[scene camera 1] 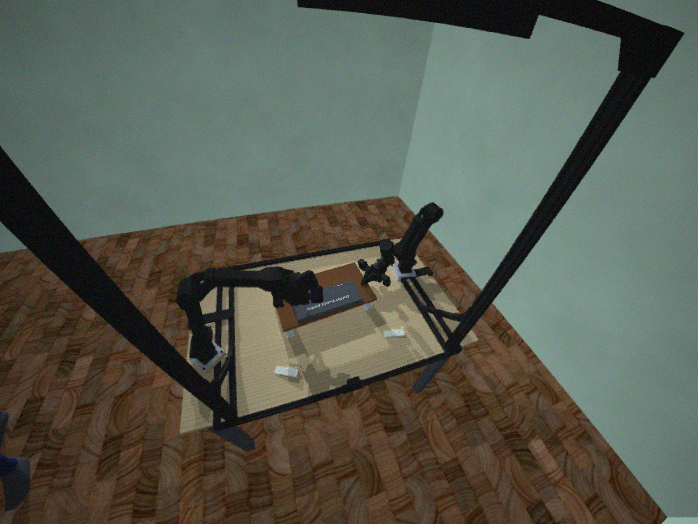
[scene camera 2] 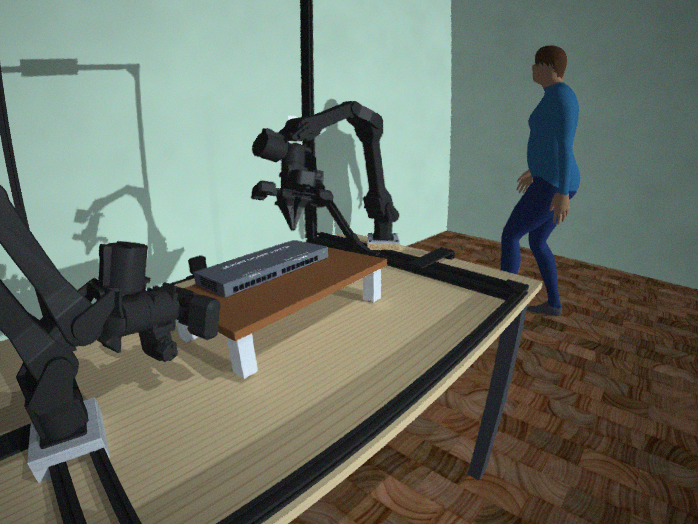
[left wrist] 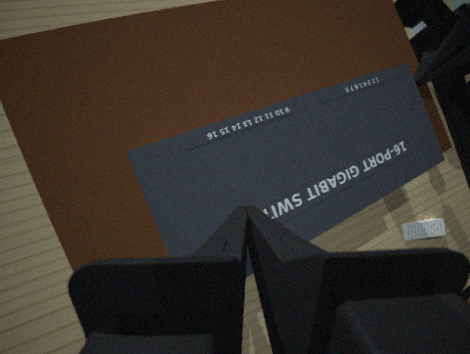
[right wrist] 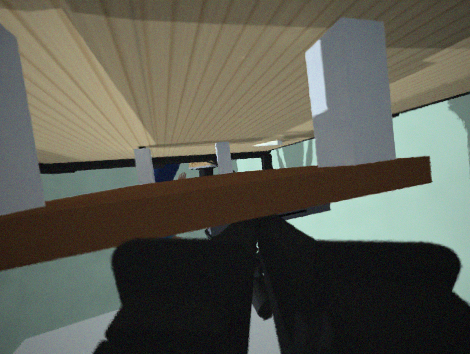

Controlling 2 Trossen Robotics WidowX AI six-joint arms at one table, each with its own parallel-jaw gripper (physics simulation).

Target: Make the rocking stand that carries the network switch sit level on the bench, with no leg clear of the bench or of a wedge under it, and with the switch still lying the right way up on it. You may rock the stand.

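Places are measured from the left arm's base along level axes (x ahead, y left, z up), in metres.
Pixels of known places: left gripper, fingertip midpoint: (scene camera 1: 304,300) (scene camera 2: 292,230) (left wrist: 244,213); right gripper, fingertip midpoint: (scene camera 1: 361,284) (scene camera 2: 201,298) (left wrist: 415,85) (right wrist: 255,212); left arm's base, origin of the base link: (scene camera 1: 206,354) (scene camera 2: 383,237) (right wrist: 205,167); right arm's base, origin of the base link: (scene camera 1: 404,268) (scene camera 2: 63,427).
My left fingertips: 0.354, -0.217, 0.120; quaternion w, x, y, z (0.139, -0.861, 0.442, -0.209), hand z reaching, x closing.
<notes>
For each thing: its top centre in the pictures, then the offset to it from my left fingertips, as dx, dy, dz. "spot": a spot on its surface instead.
- stand's brown board, middle of its top: (left wrist: 290,103) (right wrist: 193,193) (scene camera 2: 281,273) (scene camera 1: 323,291) +0.117, -0.004, -0.058
- grey switch, middle of its top: (left wrist: 329,155) (scene camera 2: 263,257) (scene camera 1: 326,297) +0.082, -0.050, -0.035
- piece, surface spot: (left wrist: 424,229) spot: +0.164, -0.352, -0.158
The stand's brown board (scene camera 1: 338,274) (scene camera 2: 315,282) (left wrist: 75,100) (right wrist: 150,210) rests on white legs. It looks close to level; whether every foot touches the bench is unclear. The grey switch (scene camera 1: 332,298) (scene camera 2: 262,265) (left wrist: 280,165) lies on it, lettering up. White wedge-like pieces (scene camera 1: 286,371) (scene camera 1: 394,333) lie on the bench apart from the stand; one piece (left wrist: 424,229) shows in the left wrist view. My left gripper (scene camera 2: 292,226) (left wrist: 244,213) is shut and empty above the switch. My right gripper (scene camera 1: 365,282) (right wrist: 255,212) is shut and empty at the board's near end; contact cannot be told.
A black frame (scene camera 1: 293,404) (scene camera 2: 383,372) runs along the table's edges. The right arm (scene camera 2: 62,315) stands beside the board's end. A person (scene camera 2: 555,135) stands beyond the table in scene camera 2.
</notes>
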